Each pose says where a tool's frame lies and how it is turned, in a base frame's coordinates. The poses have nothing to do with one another.
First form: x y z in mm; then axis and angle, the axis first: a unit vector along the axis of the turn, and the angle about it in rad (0 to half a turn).
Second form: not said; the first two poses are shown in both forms.
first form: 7, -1, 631, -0.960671, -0.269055, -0.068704, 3.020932
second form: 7, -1, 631, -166.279, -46.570, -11.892
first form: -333, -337, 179, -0.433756, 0.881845, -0.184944, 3.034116
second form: -333, -337, 179, -75.405, 153.302, -32.151
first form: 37, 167, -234, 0.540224, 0.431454, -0.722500, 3.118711
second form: 37, 167, -234, 96.532, 77.096, -129.103
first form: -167, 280, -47, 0.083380, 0.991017, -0.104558, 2.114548
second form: -167, 280, -47, 10.102, 120.066, -12.668
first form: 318, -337, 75, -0.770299, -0.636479, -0.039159, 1.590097
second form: 318, -337, 75, -70.179, -57.987, -3.568
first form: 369, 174, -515, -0.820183, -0.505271, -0.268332, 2.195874
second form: 369, 174, -515, -103.191, -63.570, -33.760
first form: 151, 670, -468, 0.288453, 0.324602, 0.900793, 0.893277
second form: 151, 670, -468, 14.763, 16.613, 46.103
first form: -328, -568, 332, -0.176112, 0.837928, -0.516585, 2.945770
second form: -328, -568, 332, -29.724, 141.426, -87.189
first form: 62, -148, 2, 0.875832, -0.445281, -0.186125, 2.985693
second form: 62, -148, 2, 149.827, -76.173, -31.840
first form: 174, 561, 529, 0.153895, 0.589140, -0.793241, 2.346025
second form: 174, 561, 529, 20.686, 79.191, -106.625
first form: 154, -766, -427, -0.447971, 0.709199, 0.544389, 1.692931
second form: 154, -766, -427, -43.452, 68.791, 52.805
